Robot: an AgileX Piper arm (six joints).
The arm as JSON. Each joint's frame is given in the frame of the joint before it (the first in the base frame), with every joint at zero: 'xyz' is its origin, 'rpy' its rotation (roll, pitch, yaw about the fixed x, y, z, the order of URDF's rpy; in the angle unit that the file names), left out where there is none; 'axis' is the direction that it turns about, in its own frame. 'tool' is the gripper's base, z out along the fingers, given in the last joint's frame.
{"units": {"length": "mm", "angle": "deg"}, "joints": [
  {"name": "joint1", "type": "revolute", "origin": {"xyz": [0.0, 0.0, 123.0]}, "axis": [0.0, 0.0, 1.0]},
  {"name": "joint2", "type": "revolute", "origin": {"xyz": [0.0, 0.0, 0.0], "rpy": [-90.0, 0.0, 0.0]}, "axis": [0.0, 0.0, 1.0]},
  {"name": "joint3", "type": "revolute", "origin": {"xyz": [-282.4, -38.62, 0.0], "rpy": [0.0, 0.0, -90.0]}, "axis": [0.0, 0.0, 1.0]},
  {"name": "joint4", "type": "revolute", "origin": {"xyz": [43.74, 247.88, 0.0], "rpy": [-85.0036, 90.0, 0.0]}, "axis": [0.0, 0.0, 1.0]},
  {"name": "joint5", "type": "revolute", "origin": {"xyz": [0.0, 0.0, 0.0], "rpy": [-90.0, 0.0, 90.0]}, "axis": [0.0, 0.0, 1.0]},
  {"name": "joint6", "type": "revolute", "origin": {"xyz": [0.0, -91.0, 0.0], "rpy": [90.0, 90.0, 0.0]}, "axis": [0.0, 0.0, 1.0]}
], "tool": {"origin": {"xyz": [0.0, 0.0, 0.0], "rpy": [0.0, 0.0, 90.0]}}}
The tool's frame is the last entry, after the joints.
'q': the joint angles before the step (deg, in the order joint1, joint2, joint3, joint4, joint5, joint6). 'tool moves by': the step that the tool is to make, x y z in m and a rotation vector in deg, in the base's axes. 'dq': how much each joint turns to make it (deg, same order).
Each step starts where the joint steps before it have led.
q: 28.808, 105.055, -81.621, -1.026, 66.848, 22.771
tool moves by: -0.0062, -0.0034, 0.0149, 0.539, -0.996, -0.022
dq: 0.004, -2.401, -0.006, -0.001, 1.274, 0.005
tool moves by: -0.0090, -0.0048, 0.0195, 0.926, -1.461, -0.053
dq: -0.005, -3.237, 0.009, 0.118, 1.502, -0.006
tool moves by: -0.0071, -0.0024, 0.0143, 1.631, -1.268, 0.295
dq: -0.006, -2.421, 0.005, 0.911, 0.516, -0.494
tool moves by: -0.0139, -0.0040, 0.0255, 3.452, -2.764, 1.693
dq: 0.004, -4.427, 0.010, 2.117, 0.366, -2.024
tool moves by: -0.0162, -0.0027, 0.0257, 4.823, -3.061, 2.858
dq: 0.001, -4.542, -0.026, 3.649, -0.231, -3.238
